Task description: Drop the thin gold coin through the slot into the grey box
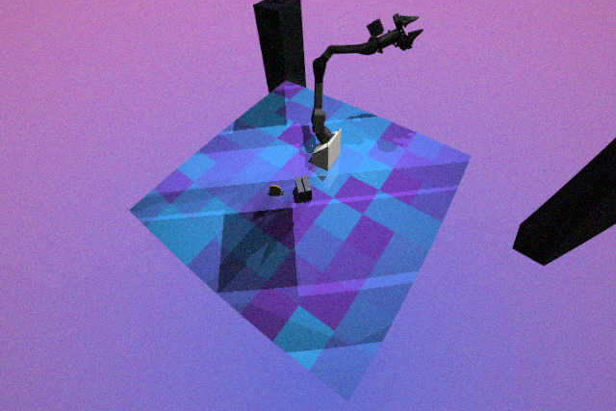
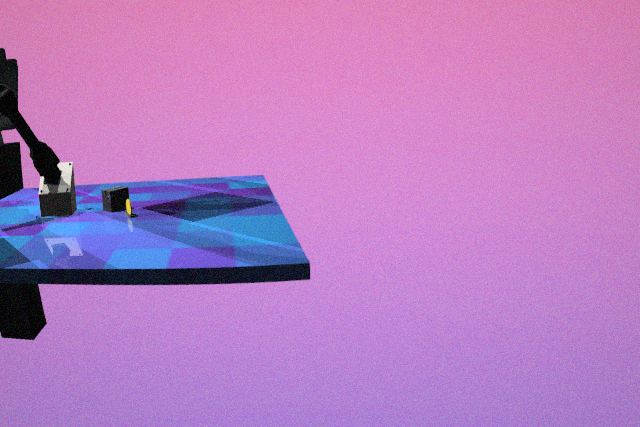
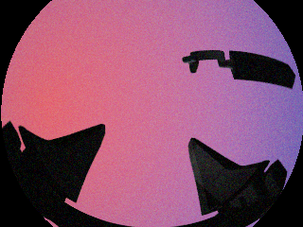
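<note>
Now: gripper tip 80 cm short of the gold coin, 56 cm above it and 25 cm to the left of it.
</note>
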